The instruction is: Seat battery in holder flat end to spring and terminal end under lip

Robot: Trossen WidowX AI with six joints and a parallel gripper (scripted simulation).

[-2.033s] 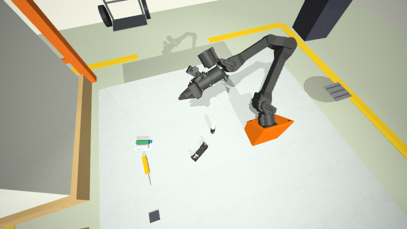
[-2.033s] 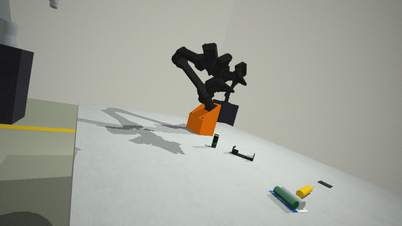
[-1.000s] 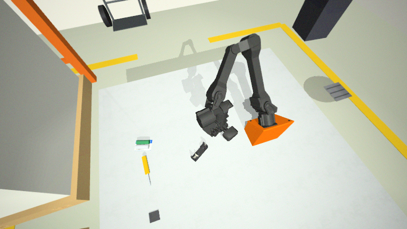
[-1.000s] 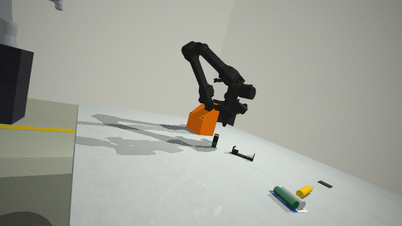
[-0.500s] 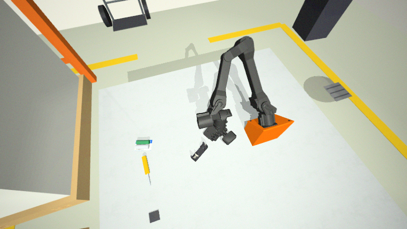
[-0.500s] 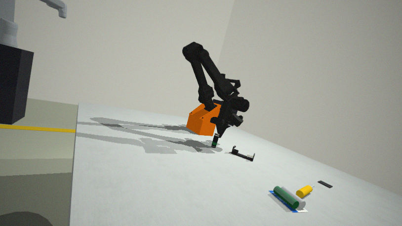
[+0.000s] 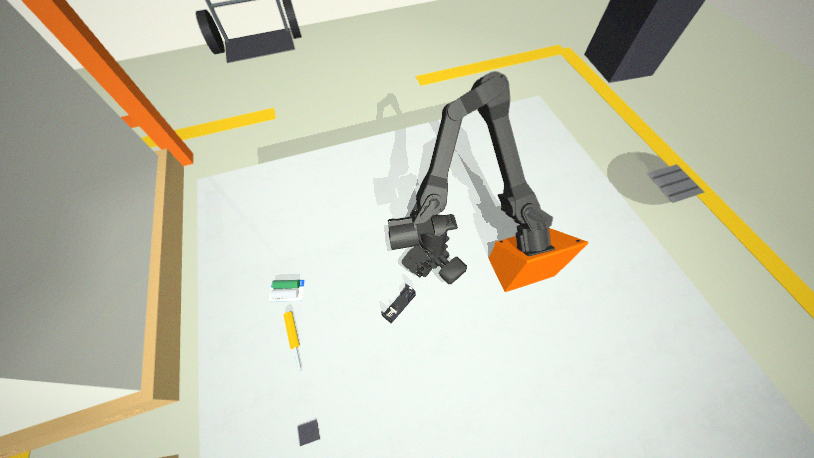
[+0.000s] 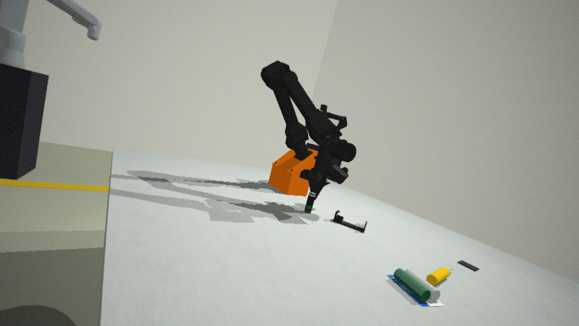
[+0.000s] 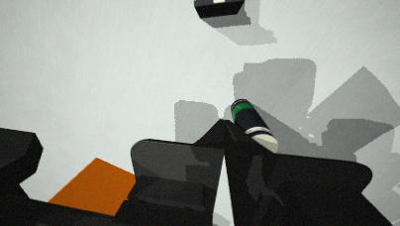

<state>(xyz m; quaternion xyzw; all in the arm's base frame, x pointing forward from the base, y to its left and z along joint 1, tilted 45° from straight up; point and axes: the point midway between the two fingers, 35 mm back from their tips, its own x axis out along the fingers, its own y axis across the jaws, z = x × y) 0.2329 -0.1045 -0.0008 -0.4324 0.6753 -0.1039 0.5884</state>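
My gripper tip is now 2 cm to the left of the battery, 1 cm short of it and 1 cm above it. The rest, counted from my gripper tip: yellow-handled screwdriver (38 cm ahead, 12 cm to the left, 3 cm below).
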